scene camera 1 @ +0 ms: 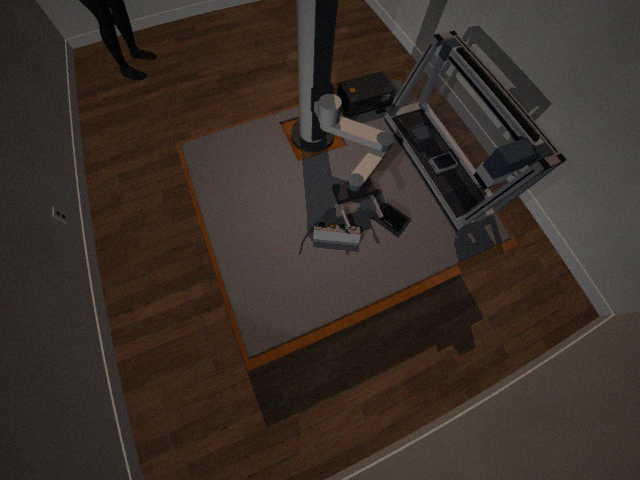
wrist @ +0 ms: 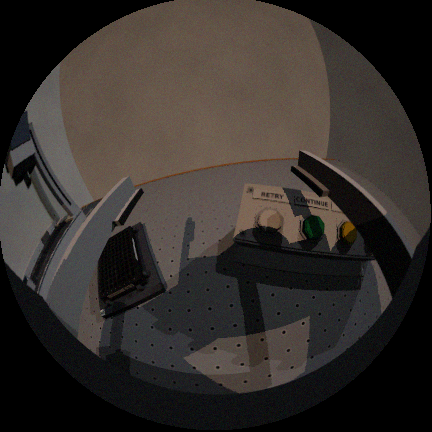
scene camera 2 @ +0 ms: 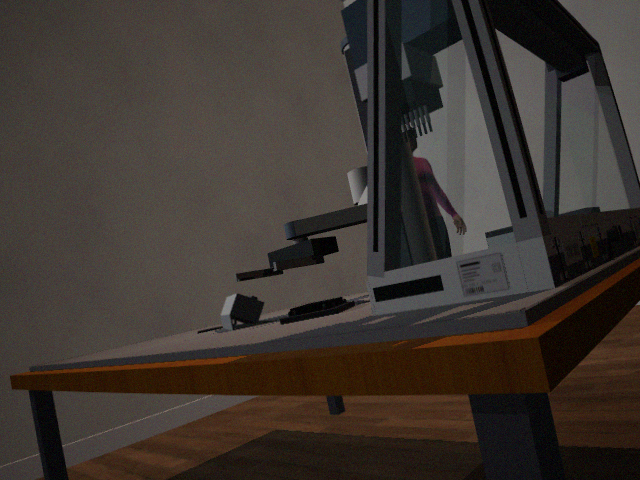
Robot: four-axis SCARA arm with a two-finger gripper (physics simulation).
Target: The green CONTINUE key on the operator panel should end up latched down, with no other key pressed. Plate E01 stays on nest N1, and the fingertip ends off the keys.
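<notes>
The operator panel is a tilted box on the table. Its green CONTINUE key sits between the pale RETRY key and a yellow key; whether any key is down cannot be told. A dark plate lies on a dark nest, beside the panel; no E01 or N1 label is readable. The gripper is open and empty. In scene camera 2 its fingers show above the panel, apart from it. In the wrist view the right finger hides the panel's right end.
A large framed machine stands beside the nest. The arm's column and a black box stand at the back of the table. A cable leaves the panel's side. A person stands beyond the table.
</notes>
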